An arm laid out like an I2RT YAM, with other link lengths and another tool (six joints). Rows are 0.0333 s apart.
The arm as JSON. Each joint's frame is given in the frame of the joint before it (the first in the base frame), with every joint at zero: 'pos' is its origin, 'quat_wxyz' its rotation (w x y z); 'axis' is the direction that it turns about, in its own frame. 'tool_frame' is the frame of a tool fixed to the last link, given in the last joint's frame.
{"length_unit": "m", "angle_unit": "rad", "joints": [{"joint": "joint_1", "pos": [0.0, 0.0, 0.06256], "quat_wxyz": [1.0, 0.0, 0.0, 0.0], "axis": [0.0, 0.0, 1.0]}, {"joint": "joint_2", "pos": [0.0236, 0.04, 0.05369], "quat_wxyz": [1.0, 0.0, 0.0, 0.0], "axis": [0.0, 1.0, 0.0]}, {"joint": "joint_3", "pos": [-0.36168, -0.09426, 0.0], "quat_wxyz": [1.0, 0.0, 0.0, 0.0], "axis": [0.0, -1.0, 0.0]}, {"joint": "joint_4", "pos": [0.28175, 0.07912, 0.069], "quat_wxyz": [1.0, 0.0, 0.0, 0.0], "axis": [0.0, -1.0, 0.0]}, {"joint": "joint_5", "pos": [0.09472, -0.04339, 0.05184], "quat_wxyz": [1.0, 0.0, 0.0, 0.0], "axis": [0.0, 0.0, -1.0]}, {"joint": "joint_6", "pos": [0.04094, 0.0, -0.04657], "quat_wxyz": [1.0, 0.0, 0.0, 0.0], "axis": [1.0, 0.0, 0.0]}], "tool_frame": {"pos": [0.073, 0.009, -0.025], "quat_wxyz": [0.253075, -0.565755, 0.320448, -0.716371]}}
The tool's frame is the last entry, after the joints.
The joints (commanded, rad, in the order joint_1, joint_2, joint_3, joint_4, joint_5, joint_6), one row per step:
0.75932 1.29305 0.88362 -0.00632 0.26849 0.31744
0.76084 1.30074 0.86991 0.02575 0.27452 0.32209
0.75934 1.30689 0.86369 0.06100 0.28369 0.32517
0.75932 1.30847 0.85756 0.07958 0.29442 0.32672
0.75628 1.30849 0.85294 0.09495 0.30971 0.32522
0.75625 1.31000 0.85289 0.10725 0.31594 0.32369
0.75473 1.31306 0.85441 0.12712 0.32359 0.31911
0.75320 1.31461 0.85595 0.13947 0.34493 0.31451
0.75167 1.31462 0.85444 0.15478 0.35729 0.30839
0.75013 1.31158 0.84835 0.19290 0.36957 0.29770
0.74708 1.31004 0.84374 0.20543 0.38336 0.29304
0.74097 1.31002 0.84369 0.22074 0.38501 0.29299
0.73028 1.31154 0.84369 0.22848 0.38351 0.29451
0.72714 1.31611 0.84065 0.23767 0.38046 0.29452
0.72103 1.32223 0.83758 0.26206 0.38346 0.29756
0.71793 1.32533 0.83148 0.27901 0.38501 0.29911
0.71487 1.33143 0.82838 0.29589 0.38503 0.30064
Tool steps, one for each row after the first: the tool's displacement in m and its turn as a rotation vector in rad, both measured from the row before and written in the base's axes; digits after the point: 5 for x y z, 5 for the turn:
0.00190 0.00182 -0.00328 0.00944 -0.00746 -0.00580
0.00360 0.00123 0.00144 0.01578 -0.01774 -0.01110
0.00150 -0.00023 0.00009 0.00593 -0.00997 -0.01054
0.00227 -0.00197 0.00079 0.00212 -0.01215 -0.01681
0.00141 0.00030 0.00176 0.00448 -0.00989 -0.00536
0.00272 0.00040 0.00334 0.00674 -0.01686 -0.00728
0.00286 -0.00160 0.00259 -0.00056 -0.01538 -0.02036
0.00188 -0.00117 0.00223 0.00122 -0.01486 -0.01153
0.00213 -0.00105 0.00560 0.01178 -0.03178 -0.01048
0.00150 -0.00254 0.00087 -0.00044 -0.01099 -0.01522
0.00232 -0.00151 0.00299 0.01000 -0.01154 -0.00770
0.00310 -0.00283 0.00094 0.00584 -0.00387 -0.00957
0.00148 0.00005 -0.00144 0.00160 -0.00070 -0.00018
0.00345 -0.00068 0.00102 0.01236 -0.01087 -0.00967
0.00149 -0.00059 -0.00075 0.00629 -0.00556 -0.00492
0.00216 0.00023 -0.00051 0.00646 -0.00532 -0.00338

